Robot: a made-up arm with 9 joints. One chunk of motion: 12 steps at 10 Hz.
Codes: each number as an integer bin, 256 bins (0 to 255) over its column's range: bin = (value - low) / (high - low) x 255, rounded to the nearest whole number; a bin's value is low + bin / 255 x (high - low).
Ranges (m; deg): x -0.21..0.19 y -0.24..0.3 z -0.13..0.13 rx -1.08..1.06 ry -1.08..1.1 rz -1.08..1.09
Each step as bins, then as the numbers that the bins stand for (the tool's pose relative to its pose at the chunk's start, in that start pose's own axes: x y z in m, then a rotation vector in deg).
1 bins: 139 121 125 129 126 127
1 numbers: 0.0080 0.0162 -0.0025 0.00 0.00 0.00
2 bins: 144 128 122 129 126 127
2 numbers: 0.0159 0.0311 -0.0056 0.00 0.00 0.00
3 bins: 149 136 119 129 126 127
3 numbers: 0.0237 0.0480 -0.0087 0.00 0.00 0.00
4 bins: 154 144 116 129 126 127
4 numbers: 0.0316 0.0649 -0.0117 0.00 0.00 0.00
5 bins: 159 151 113 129 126 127
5 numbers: 0.0394 0.0798 -0.0148 0.00 0.00 0.00
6 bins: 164 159 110 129 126 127
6 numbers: 0.0473 0.0967 -0.0178 0.00 0.00 0.00
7 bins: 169 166 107 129 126 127
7 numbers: 0.0551 0.1115 -0.0209 0.00 0.00 0.00
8 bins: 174 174 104 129 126 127
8 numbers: 0.0629 0.1285 -0.0240 0.00 0.00 0.00
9 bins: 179 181 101 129 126 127
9 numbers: 0.0708 0.1433 -0.0270 0.00 0.00 0.00
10 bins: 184 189 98 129 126 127
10 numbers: 0.0786 0.1602 -0.0301 0.00 0.00 0.00
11 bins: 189 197 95 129 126 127
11 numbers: 0.0865 0.1772 -0.0331 0.00 0.00 0.00
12 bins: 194 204 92 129 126 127
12 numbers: 0.0943 0.1920 -0.0362 0.00 0.00 0.00
